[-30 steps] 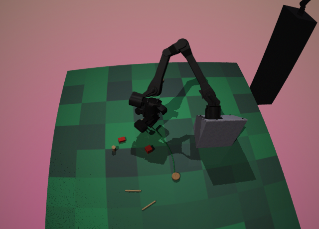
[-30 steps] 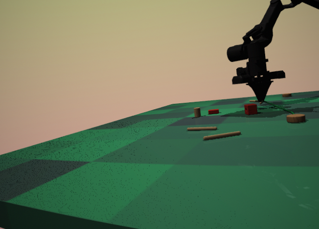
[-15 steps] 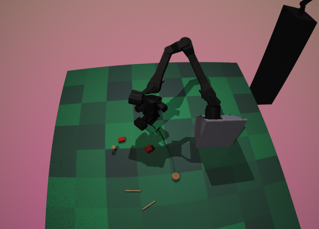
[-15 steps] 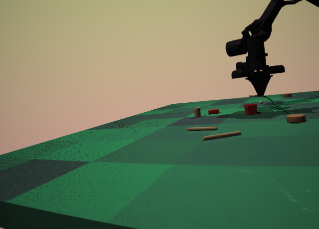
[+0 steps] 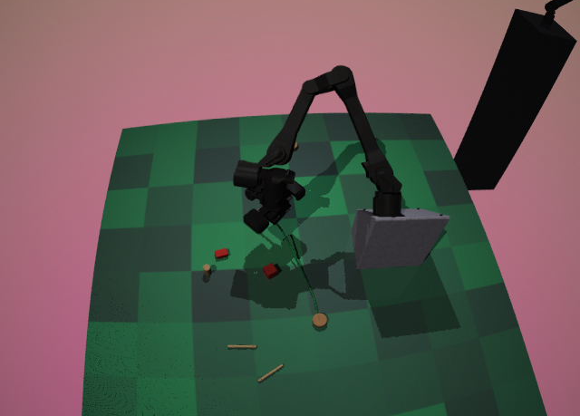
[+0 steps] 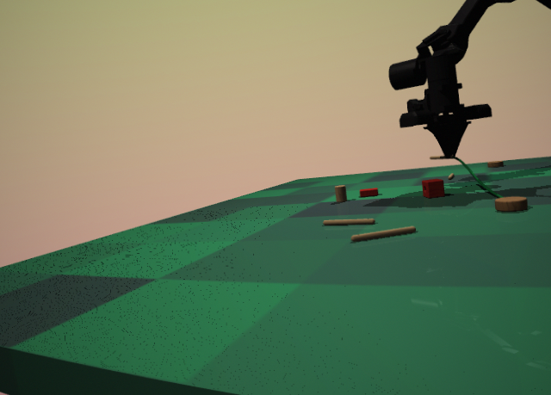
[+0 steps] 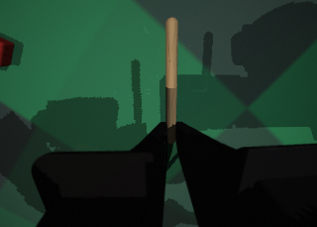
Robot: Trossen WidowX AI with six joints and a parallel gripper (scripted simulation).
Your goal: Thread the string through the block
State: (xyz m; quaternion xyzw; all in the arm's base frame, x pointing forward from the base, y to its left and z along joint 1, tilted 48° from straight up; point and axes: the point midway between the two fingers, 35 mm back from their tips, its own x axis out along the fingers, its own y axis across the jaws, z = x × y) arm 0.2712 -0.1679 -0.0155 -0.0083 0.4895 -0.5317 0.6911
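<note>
Right now the flat red piece is 16 cm ahead of my gripper tip, 7 cm to the left of it and 5 cm below it. Round my gripper tip: wooden peg: 20 cm ahead, 12 cm to the left, 4 cm below; round wooden button: 29 cm to the left, 10 cm behind, 5 cm below; thin wooden stick: 1 cm to the right, 1 cm ahead.
</note>
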